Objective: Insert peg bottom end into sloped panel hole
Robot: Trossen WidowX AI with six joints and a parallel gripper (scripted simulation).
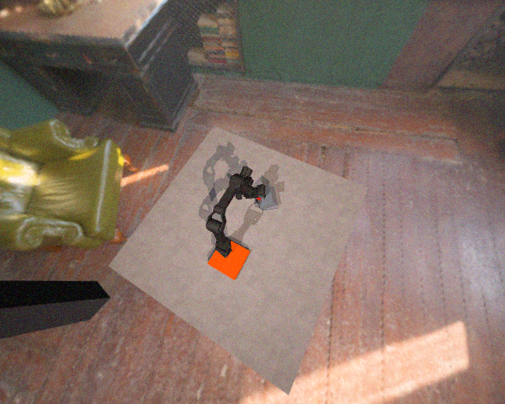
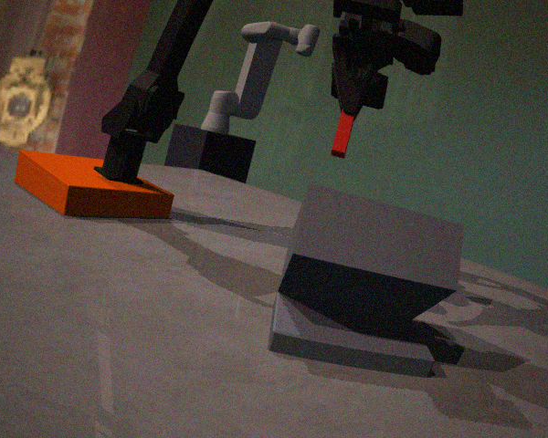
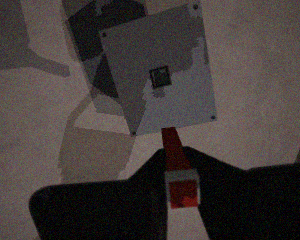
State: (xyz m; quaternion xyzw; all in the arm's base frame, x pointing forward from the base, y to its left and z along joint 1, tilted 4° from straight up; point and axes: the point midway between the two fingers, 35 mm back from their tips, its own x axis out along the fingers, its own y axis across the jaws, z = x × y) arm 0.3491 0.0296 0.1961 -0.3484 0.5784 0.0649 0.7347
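Right now my gripper tip is 110 mm above the grey sloped panel, 70 mm short of it and 20 mm to the left of it. From my gripper tip the other things lie so: red square peg 10 mm to the left, 10 mm above; grey foot 170 mm below, 80 mm ahead, 30 mm to the right.
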